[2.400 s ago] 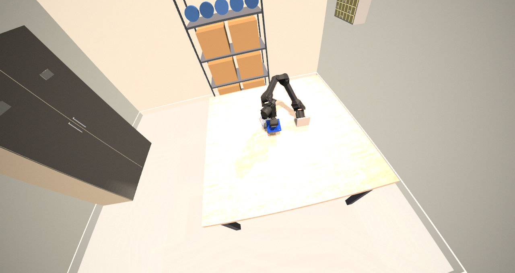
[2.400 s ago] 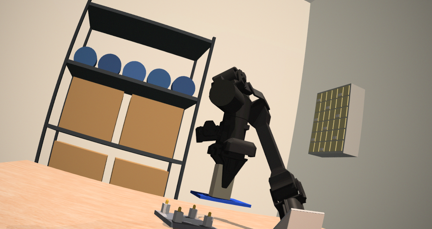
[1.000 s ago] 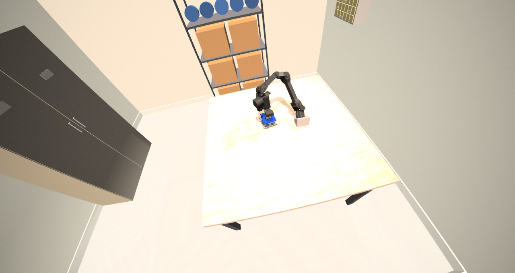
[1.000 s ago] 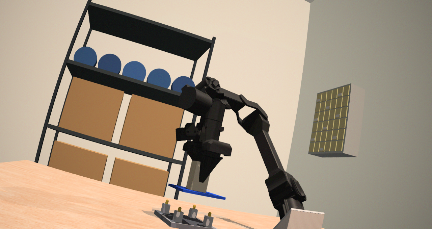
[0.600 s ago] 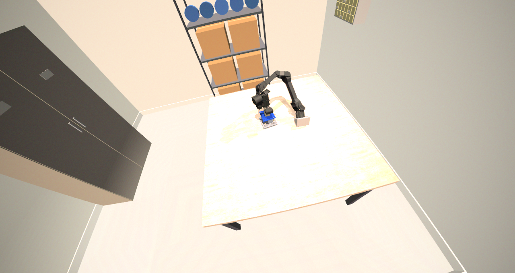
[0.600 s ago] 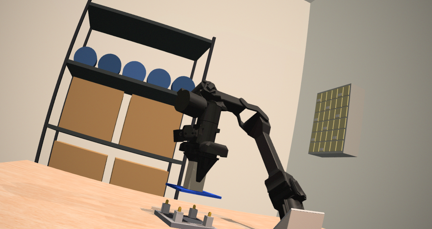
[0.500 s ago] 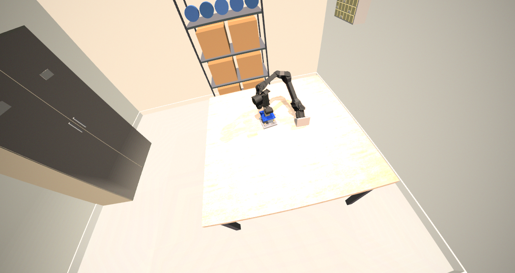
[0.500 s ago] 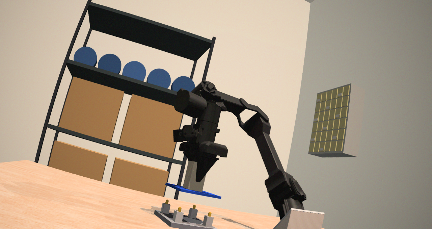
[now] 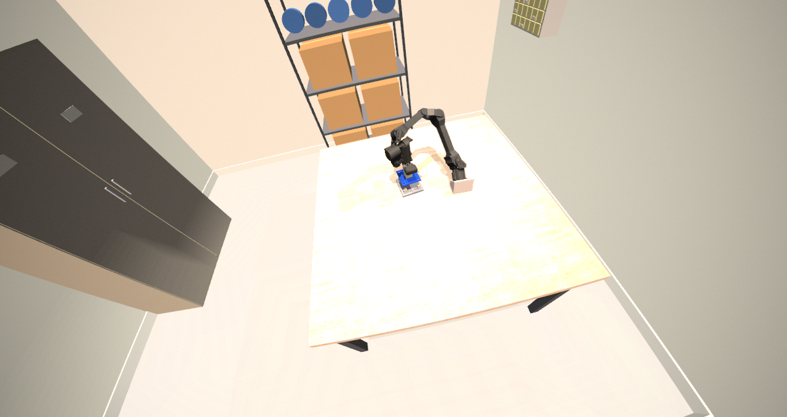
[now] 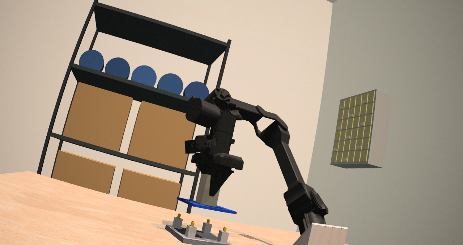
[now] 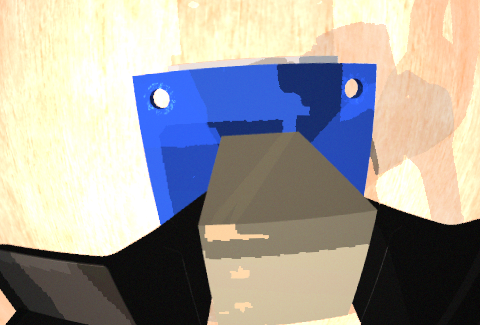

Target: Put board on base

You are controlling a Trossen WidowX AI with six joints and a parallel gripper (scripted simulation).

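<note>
My gripper tip is now 110 mm above the grey base. Also, from my gripper tip: blue board (10 mm below).
</note>
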